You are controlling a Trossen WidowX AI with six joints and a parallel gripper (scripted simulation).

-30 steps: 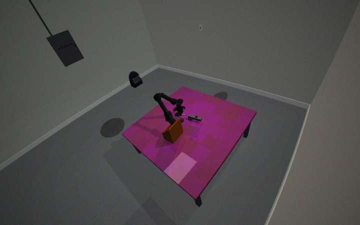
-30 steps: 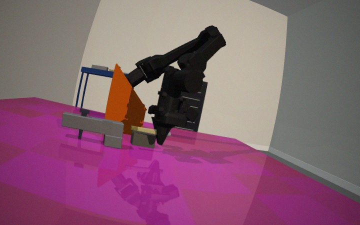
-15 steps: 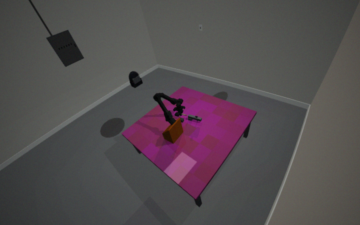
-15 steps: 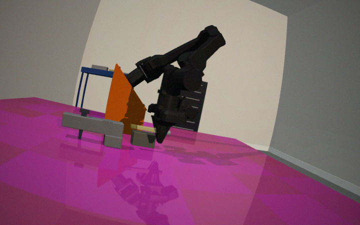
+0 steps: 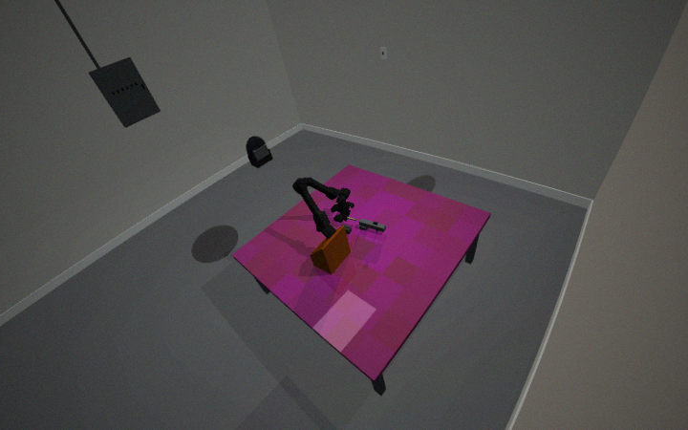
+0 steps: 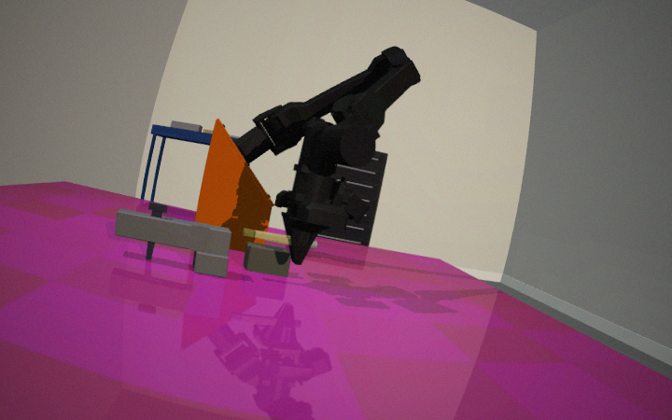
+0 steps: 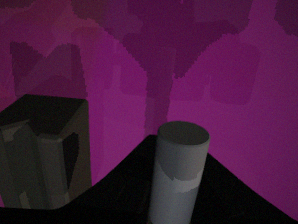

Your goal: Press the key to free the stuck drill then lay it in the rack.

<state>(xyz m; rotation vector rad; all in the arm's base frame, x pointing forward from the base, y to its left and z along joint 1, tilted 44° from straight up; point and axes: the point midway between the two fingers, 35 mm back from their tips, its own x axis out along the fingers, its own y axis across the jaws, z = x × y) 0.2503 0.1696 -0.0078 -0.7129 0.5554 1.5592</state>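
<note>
Right now my gripper tip is 40 mm to the left of the drill, 30 mm below it and 10 mm short of it. Round my gripper tip: dark key: 230 mm to the right, 40 mm ahead, 20 mm above; rack: 60 mm behind, 40 mm to the right, 10 mm below; grey housing: 190 mm to the right, 40 mm ahead, 10 mm above.
</note>
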